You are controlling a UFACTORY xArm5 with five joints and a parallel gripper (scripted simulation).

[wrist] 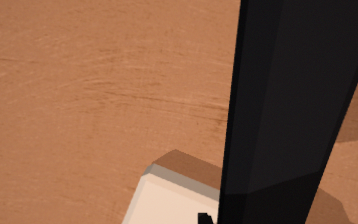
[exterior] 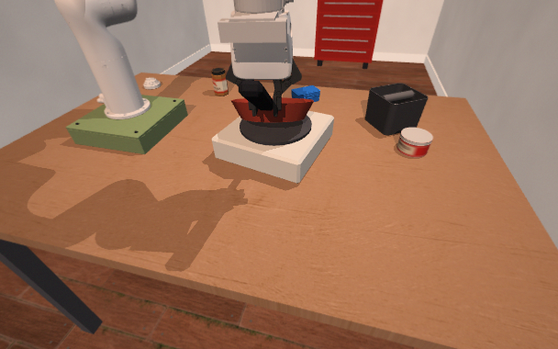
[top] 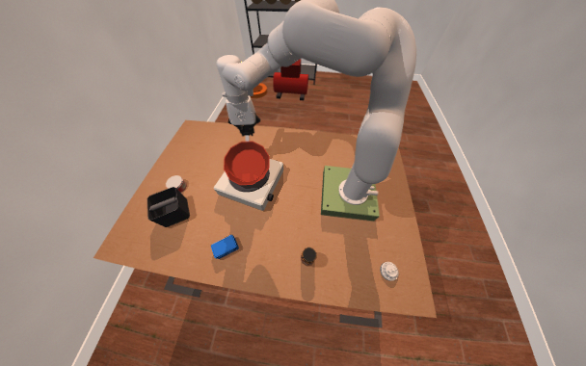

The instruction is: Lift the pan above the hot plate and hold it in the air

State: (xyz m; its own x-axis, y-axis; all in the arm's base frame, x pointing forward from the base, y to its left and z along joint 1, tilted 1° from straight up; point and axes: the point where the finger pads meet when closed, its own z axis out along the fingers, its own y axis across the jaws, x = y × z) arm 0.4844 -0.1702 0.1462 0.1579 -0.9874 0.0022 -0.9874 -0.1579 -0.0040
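Right now the red pan is 70 mm to the left of my hand, 40 mm below it and 10 mm behind it. Round my hand: blue block: 460 mm to the left, 180 mm below, 10 mm ahead; then hot plate: 160 mm below, 150 mm to the left, 40 mm behind; then white disc: 620 mm behind, 470 mm to the left, 180 mm below.
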